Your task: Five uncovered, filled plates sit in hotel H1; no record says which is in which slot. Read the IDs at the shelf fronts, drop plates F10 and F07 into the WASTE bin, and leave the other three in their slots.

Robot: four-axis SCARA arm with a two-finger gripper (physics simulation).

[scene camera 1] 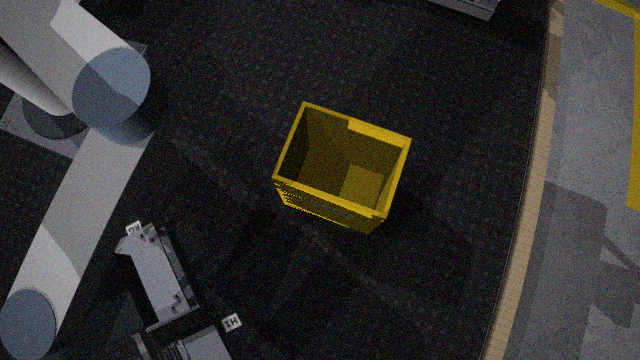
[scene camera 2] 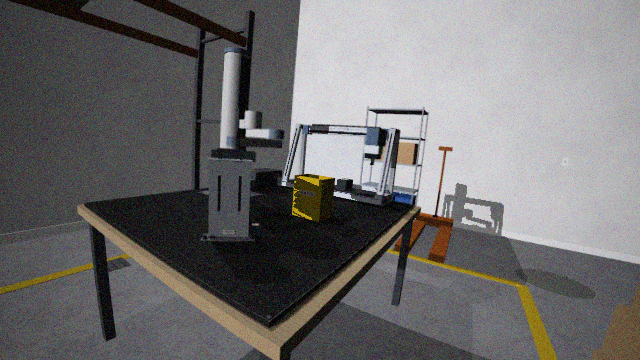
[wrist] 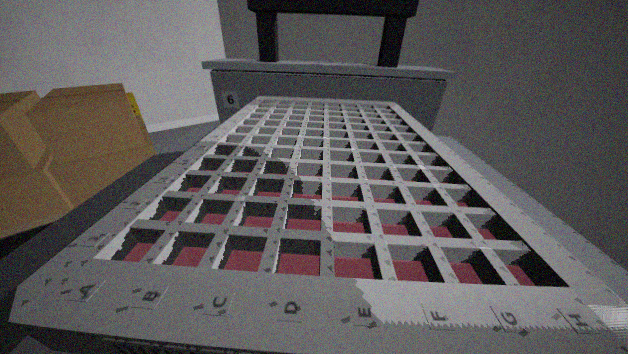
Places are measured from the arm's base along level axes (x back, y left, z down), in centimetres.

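Pixels of known places: gripper, between the fingertips: [wrist: 322, 150].
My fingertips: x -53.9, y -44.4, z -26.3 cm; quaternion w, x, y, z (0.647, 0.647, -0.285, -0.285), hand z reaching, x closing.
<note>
Behind a point stands the place of what it marks.
The WASTE bin is a tall yellow box [scene camera 1: 380, 132] {x -68.4, y 2.6, z -20.9 cm} [scene camera 2: 322, 202] {x -72.5, y -7.0, z -10.5 cm}, open at the top, on the dark table top. A grey structure [scene camera 1: 209, 346] {x -52.6, y -37.2, z -2.1 cm} beside the H1 tag [scene camera 1: 231, 322] {x -54.8, y -31.8, z -1.3 cm} is cut off by the bottom edge of scene camera 1. In the wrist view, an uncovered grey plate [wrist: 260, 301] lies level, with red filling in its wells and letters A to H along its near rim. Its front ID cannot be read. My gripper is shut on this plate; the fingertips cannot be made out in any view.
A grey panel [wrist: 320, 85] {x -57.1, y -46.9, z -28.6 cm} tagged 6 stands behind the plate. A grey fixture [scene camera 1: 156, 285] {x -41.4, y -29.8, z -7.3 cm} by the RG tag [scene camera 1: 133, 228] {x -30.4, y -22.7, z -1.3 cm} lies between H1 and the bin. The arm's elbow [scene camera 1: 111, 87] {x -44.1, y -9.5, z -42.5 cm} is upper left. A gantry machine [scene camera 2: 340, 129] {x -43.0, y 62.3, z -48.8 cm} stands behind the bin.
</note>
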